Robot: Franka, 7 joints.
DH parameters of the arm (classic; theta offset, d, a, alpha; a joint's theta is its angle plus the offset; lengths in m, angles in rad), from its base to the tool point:
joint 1: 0 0.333 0 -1.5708
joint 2: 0 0 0 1.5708
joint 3: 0 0.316 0.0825 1.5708
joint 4: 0 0 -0.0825 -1.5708
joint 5: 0 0.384 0 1.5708
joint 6: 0 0 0.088 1.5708
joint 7: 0 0.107 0 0
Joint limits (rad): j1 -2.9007..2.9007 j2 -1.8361..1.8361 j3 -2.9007..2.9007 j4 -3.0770..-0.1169 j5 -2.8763..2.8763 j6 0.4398..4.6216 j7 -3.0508..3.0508
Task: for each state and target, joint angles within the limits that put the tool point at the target. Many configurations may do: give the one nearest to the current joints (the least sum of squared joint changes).
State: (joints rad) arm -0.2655 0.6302 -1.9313 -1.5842 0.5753 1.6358 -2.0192
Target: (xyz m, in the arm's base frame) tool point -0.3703 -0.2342 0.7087
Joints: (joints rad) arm -0.5458 0.5888 -2.4180 -1.7775 0.4585 1.5377 -2.0192
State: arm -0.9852 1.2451 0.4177 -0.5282 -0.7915 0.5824 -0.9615
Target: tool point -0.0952 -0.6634 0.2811
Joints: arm -1.6252 1.2520 0.1705 -0.4887 -0.8810 0.5788 -0.9615
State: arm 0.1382 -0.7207 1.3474 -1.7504 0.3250 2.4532 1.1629
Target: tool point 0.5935 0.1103 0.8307
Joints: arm -0.4779 0.1041 0.7348 -1.3239 0.3370 2.6219 1.1629
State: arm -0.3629 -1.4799 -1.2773 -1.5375 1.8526 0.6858 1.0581
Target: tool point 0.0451 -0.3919 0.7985
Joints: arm 0.2065 -0.8370 -1.1530 -1.8019 1.8098 0.9327 1.0581
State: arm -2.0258 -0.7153 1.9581 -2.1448 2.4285 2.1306 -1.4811
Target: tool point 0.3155 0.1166 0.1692
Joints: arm -1.8000 -0.1157 2.1005 -2.8405 2.3431 2.1120 -1.4811
